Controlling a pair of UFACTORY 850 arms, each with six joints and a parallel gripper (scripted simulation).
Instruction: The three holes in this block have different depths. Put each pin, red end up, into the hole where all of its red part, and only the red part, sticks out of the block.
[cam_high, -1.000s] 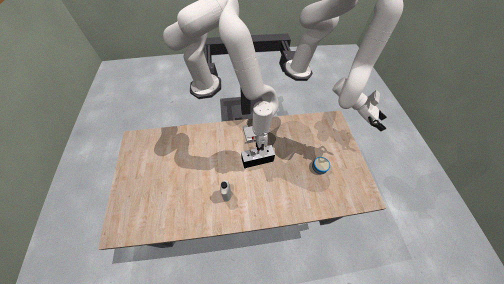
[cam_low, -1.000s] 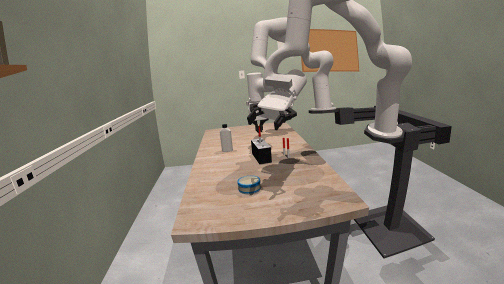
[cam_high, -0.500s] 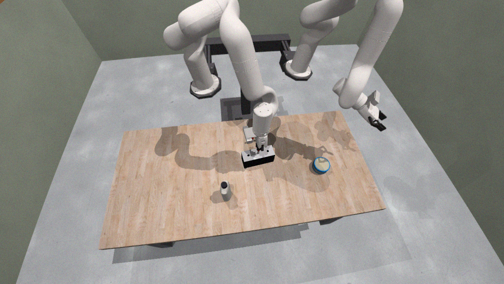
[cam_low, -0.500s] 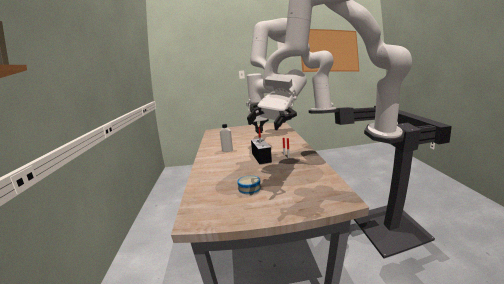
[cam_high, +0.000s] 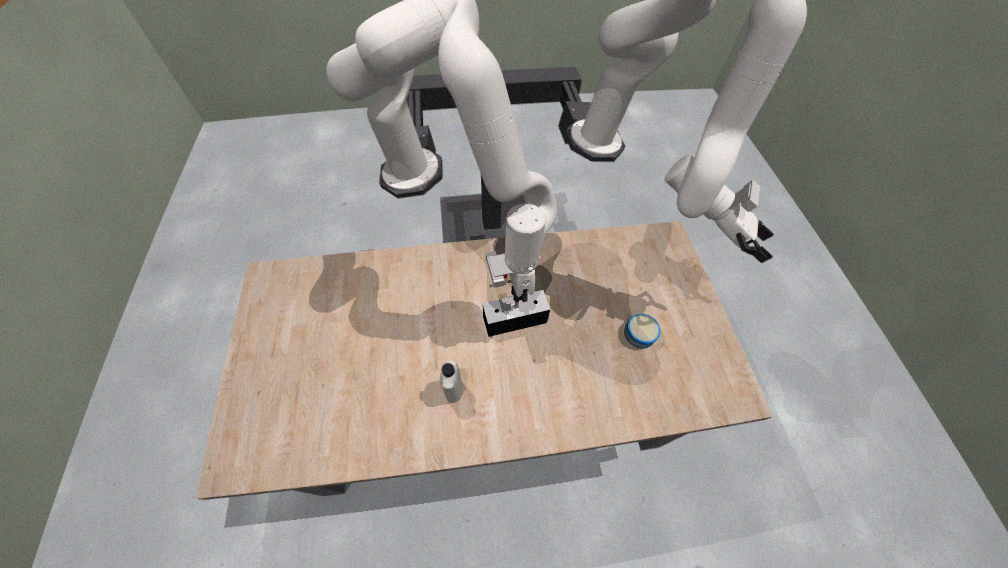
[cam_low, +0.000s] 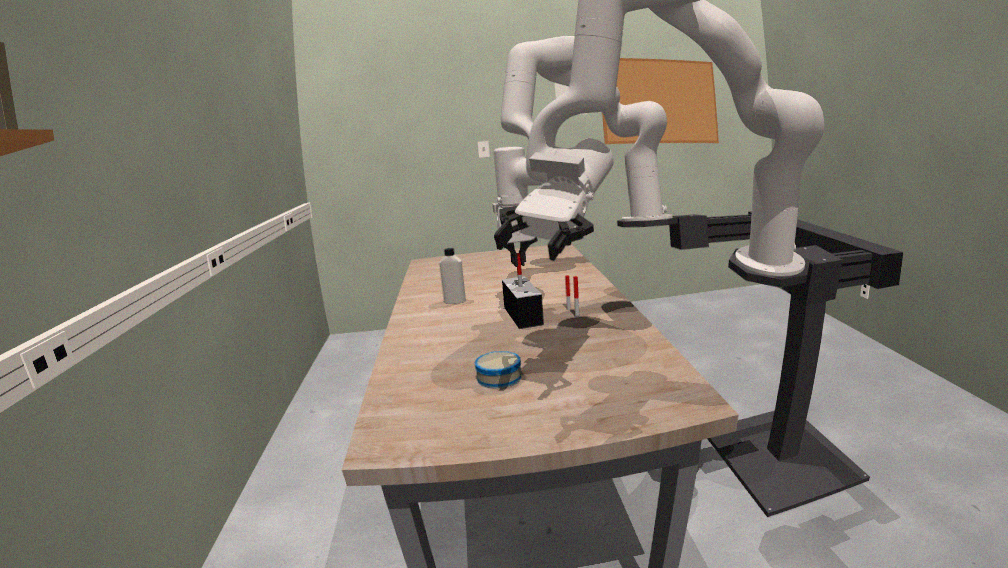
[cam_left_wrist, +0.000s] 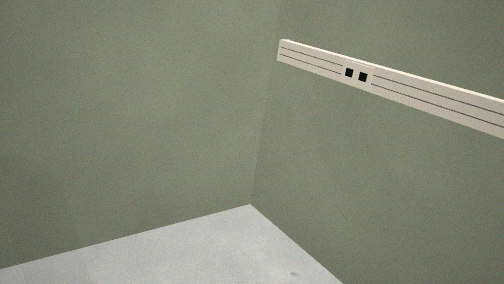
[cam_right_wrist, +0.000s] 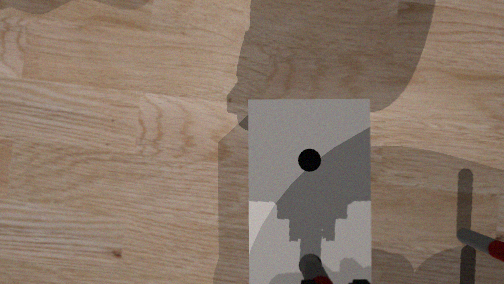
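Right now the black block is 130 mm below my right hand. Also, from my right hand: round blue-rimmed tin (360 mm to the left, 150 mm below, 150 mm ahead); then grey bottle (230 mm to the right, 170 mm ahead, 60 mm below).
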